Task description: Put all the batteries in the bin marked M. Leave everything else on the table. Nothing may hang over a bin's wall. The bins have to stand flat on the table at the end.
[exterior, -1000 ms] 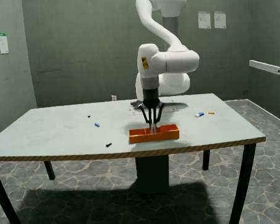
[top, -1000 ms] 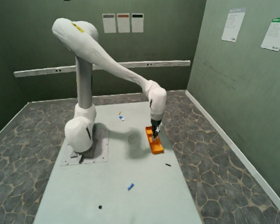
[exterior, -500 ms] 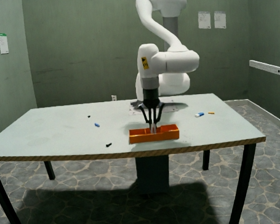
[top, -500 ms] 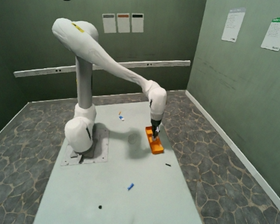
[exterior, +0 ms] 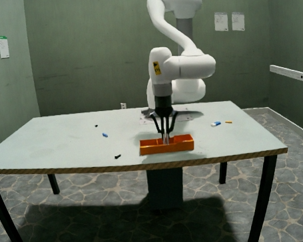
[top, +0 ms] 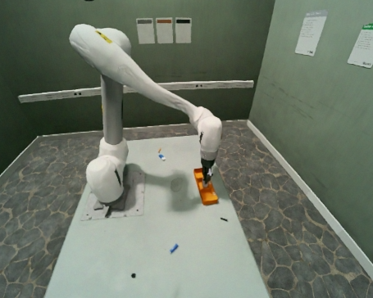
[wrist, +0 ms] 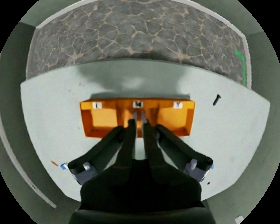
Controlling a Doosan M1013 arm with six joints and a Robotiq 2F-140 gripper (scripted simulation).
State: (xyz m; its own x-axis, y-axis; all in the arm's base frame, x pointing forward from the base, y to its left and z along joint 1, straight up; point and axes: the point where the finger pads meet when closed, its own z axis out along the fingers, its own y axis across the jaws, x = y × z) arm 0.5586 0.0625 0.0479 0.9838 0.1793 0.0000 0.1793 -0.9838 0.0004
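Right now the orange bin is 30 mm below my hand. From my hand the other things lie so: black dot-like piece: 350 mm behind, 470 mm to the right, 50 mm below; white object: 280 mm behind, 280 mm to the left, 40 mm below.
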